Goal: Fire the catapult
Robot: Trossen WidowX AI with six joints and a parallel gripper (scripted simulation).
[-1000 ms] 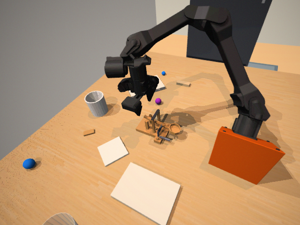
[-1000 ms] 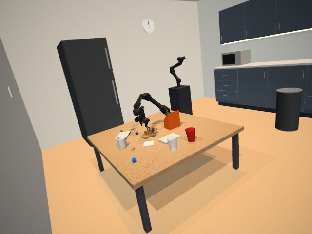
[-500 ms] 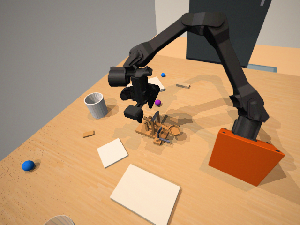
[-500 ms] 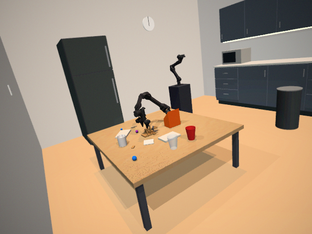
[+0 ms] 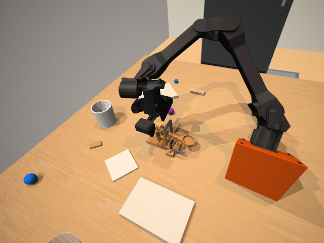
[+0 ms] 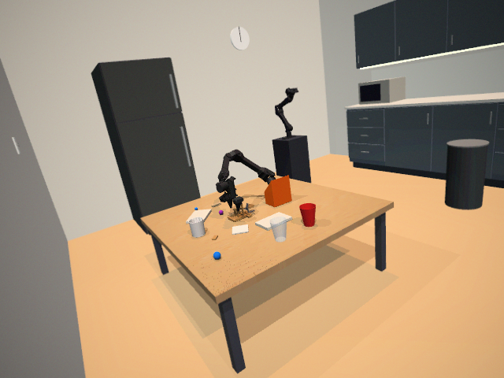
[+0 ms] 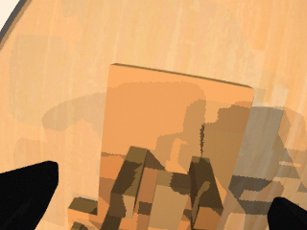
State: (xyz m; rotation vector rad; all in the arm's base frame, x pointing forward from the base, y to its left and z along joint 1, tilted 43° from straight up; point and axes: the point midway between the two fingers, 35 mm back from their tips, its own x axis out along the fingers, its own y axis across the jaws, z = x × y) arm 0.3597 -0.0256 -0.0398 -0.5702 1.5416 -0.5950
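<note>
The purple ball is 3 cm ahead of my gripper tip, 16 cm to the right of it and 5 cm below it. The rest, counted from my gripper tip: wooden catapult: 7 cm behind, 2 cm to the left, 2 cm below; then white mug: 28 cm ahead, 4 cm below; then clear cup: 1 cm behind, 46 cm to the left, 4 cm below.
</note>
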